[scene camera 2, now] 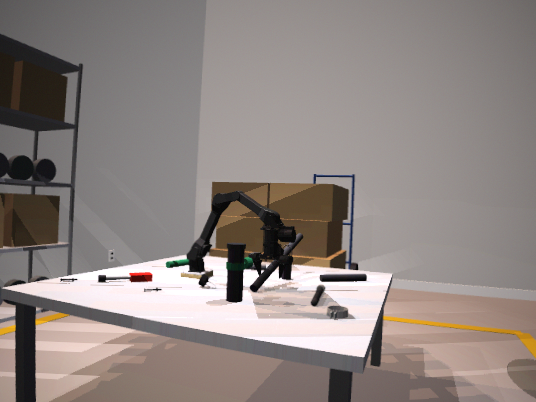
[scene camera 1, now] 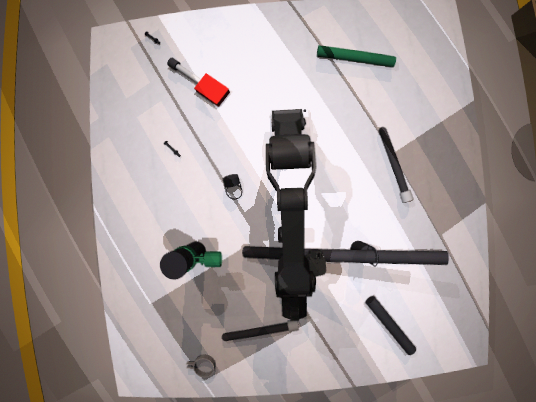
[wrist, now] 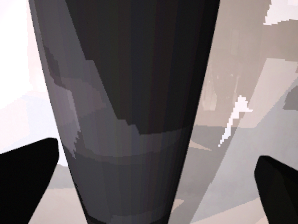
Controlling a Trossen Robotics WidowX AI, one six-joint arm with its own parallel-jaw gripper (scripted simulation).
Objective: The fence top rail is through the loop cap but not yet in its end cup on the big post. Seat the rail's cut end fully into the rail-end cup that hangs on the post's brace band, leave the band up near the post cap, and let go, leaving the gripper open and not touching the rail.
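Gripper [wrist: 158,157] open, holding nothing. A dark top rail [scene camera 1: 434,257] is present and is also visible in the wrist view [wrist: 124,89]. A green tube [scene camera 1: 322,51] is present as well; in the wrist view it is out of frame.
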